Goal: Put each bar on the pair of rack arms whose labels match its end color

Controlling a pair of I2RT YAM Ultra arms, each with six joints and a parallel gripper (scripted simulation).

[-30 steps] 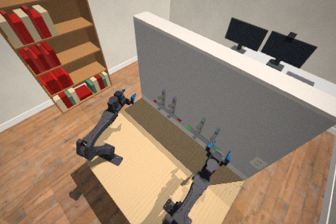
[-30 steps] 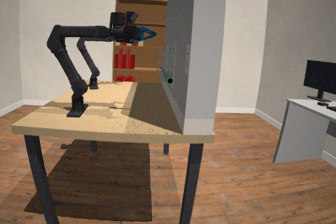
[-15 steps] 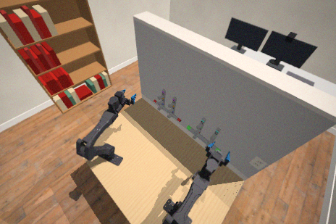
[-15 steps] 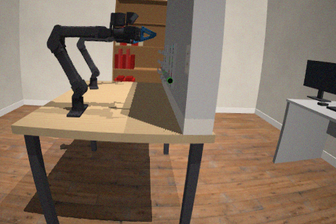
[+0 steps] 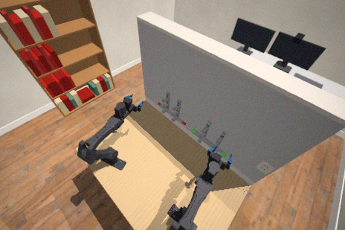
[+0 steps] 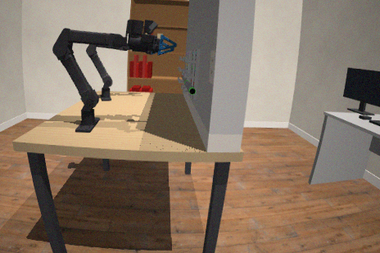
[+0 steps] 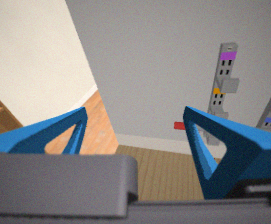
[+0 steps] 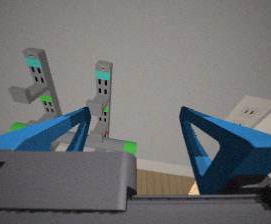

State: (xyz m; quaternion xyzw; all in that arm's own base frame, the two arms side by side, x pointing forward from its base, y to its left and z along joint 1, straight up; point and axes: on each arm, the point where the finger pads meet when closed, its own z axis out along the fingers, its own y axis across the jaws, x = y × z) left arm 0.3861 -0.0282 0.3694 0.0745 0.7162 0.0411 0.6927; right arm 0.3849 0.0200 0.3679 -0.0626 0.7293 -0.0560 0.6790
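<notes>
Right now my right hand is 11 cm short of the green-ended bar, 11 cm to the right of it and 19 cm above it. Round my right hand: grey wall panel: 23 cm ahead, 28 cm to the left, 6 cm above.
</notes>
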